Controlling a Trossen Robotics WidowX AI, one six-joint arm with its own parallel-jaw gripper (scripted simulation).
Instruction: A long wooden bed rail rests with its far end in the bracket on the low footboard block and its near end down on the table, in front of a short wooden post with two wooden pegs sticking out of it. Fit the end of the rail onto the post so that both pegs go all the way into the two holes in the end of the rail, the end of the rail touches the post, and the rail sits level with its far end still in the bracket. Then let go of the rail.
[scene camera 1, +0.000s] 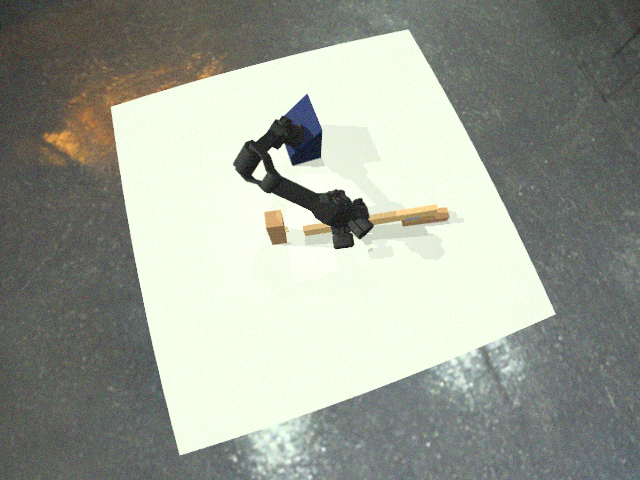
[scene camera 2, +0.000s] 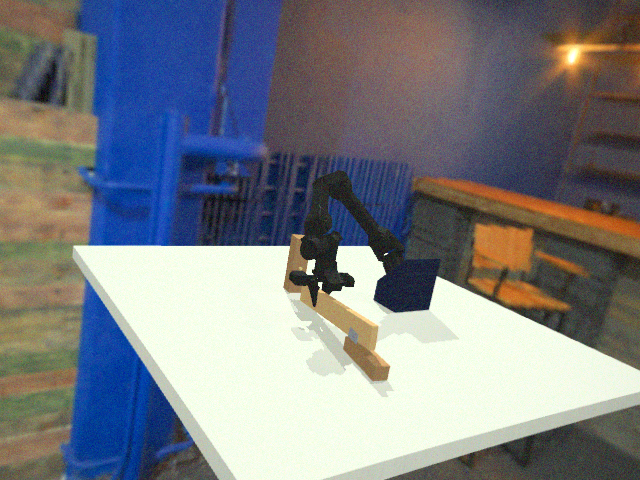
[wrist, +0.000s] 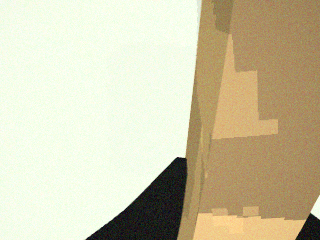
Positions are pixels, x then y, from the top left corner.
wooden rail: scene camera 1 422, 211; scene camera 2; wrist
same spot on wooden rail: (wrist: 245, 151) = (scene camera 2: 327, 294)
